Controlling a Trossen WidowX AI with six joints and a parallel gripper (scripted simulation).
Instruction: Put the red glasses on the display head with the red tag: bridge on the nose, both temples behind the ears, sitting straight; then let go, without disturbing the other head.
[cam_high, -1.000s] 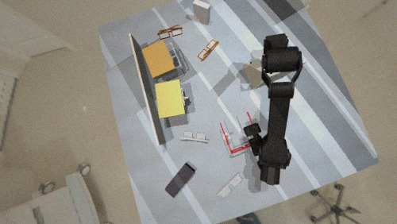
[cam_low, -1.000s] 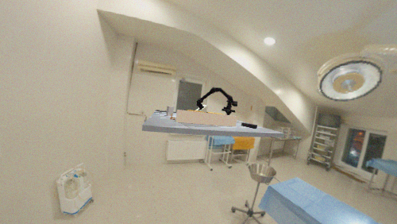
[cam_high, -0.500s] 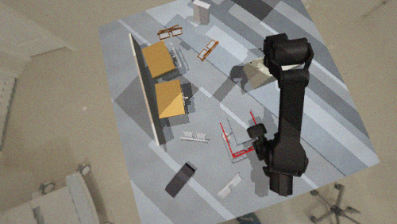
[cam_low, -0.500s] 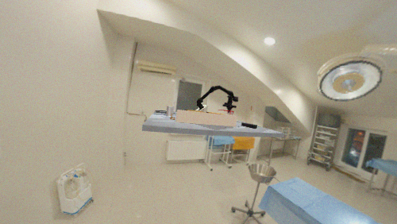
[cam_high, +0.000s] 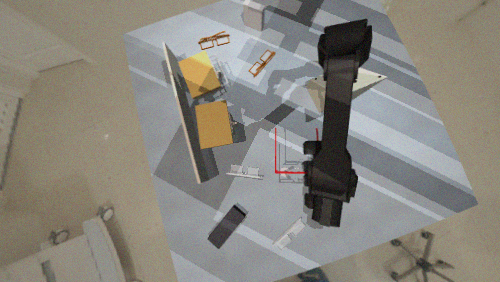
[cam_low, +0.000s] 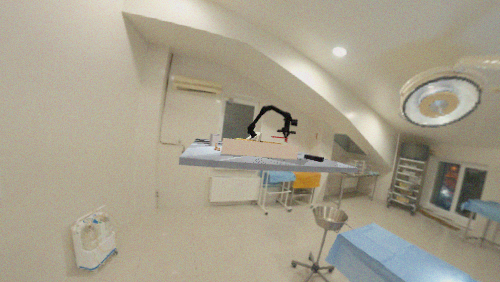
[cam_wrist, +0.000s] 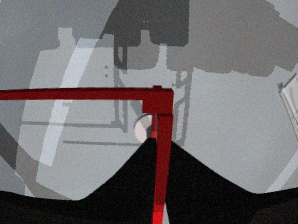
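The round peg is 11 cm below my gripper tip, 5 cm ahead of it and 1 cm to the right of it. The rest, counted from my gripper tip: upright board 40 cm ahead, 34 cm to the right, 8 cm below; then grey block 71 cm to the right, 8 cm below, 2 cm ahead; then dark case 33 cm ahead, 15 cm to the left, 12 cm below.
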